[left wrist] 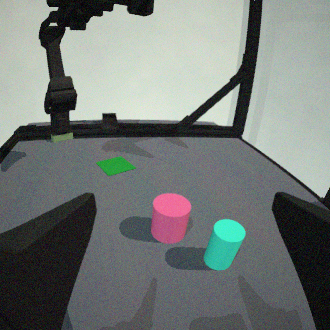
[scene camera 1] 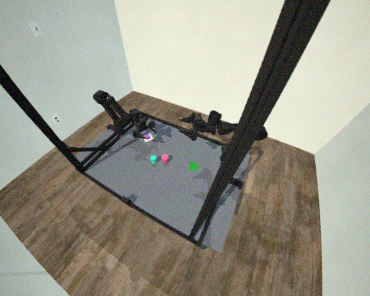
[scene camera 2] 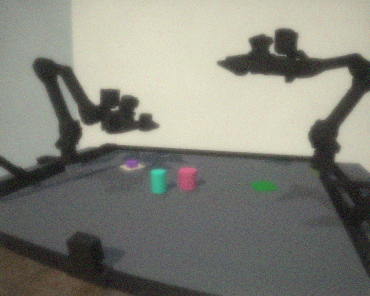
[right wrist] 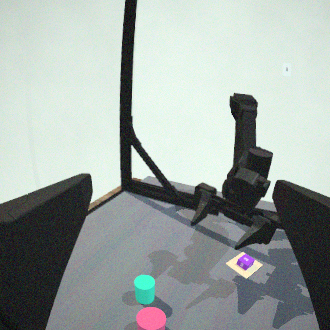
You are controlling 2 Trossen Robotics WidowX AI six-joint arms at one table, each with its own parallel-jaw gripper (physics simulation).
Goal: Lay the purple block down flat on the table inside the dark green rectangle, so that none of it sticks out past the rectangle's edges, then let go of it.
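Where they show: left gripper, fingertip midpoint: (left wrist: pixel 188 203) (scene camera 1: pixel 151 135) (scene camera 2: pixel 149 126) (right wrist: pixel 212 235); right gripper, fingertip midpoint: (scene camera 1: pixel 179 124) (scene camera 2: pixel 220 60) (right wrist: pixel 187 186); left arm's base, origin of the base link: (scene camera 1: pixel 121 133) (scene camera 2: pixel 69 162); right arm's base, origin of the base link: (left wrist: pixel 60 130) (scene camera 2: pixel 322 168).
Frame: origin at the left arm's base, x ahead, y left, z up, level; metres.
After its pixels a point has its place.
The purple block (scene camera 1: pixel 147 136) {x 0.189, y 0.139, z 0.000 m} (scene camera 2: pixel 132 163) {x 0.201, y 0.134, z -0.003 m} (right wrist: pixel 245 261) {x 0.197, y 0.145, z 0.000 m} lies on a cream square (scene camera 2: pixel 140 167) {x 0.219, y 0.154, z -0.020 m} (right wrist: pixel 245 273) {x 0.217, y 0.160, z -0.018 m} near the left arm's side of the table. The dark green rectangle (scene camera 1: pixel 193 166) {x 0.650, y 0.205, z -0.018 m} (scene camera 2: pixel 264 186) {x 0.651, y 0.205, z -0.018 m} (left wrist: pixel 116 165) {x 0.644, y 0.204, z -0.018 m} lies flat on the table farther right in both scene views, with bare green showing. My left gripper (scene camera 1: pixel 148 130) {x 0.326, y 0.098, z 0.140 m} (scene camera 2: pixel 156 125) {x 0.326, y 0.098, z 0.140 m} (left wrist: pixel 188 203) {x 0.326, y 0.098, z 0.140 m} (right wrist: pixel 212 235) {x 0.326, y 0.098, z 0.140 m} is open and empty, above the table near the purple block and not touching it. My right gripper (scene camera 1: pixel 182 125) {x 0.526, y 0.173, z 0.324 m} (scene camera 2: pixel 219 63) {x 0.526, y 0.173, z 0.324 m} (right wrist: pixel 187 186) {x 0.526, y 0.173, z 0.324 m} is open and empty, high above the table. The purple block does not show in the left wrist view.
A teal cylinder (scene camera 1: pixel 153 159) {x 0.430, y 0.018, z 0.032 m} (scene camera 2: pixel 158 181) {x 0.432, y 0.011, z 0.015 m} (left wrist: pixel 224 244) {x 0.402, y 0.034, z 0.029 m} (right wrist: pixel 144 289) {x 0.432, y 0.040, z 0.034 m} and a pink cylinder (scene camera 1: pixel 165 158) {x 0.481, y 0.086, z 0.030 m} (scene camera 2: pixel 187 179) {x 0.482, y 0.072, z 0.012 m} (left wrist: pixel 170 218) {x 0.443, y 0.093, z 0.026 m} (right wrist: pixel 151 319) {x 0.470, y 0.096, z 0.030 m} stand upright close together between the cream square and the green rectangle. A pale olive patch (left wrist: pixel 62 137) {x 0.759, y 0.390, z -0.011 m} lies at the right arm's base. Dark frame bars edge the table.
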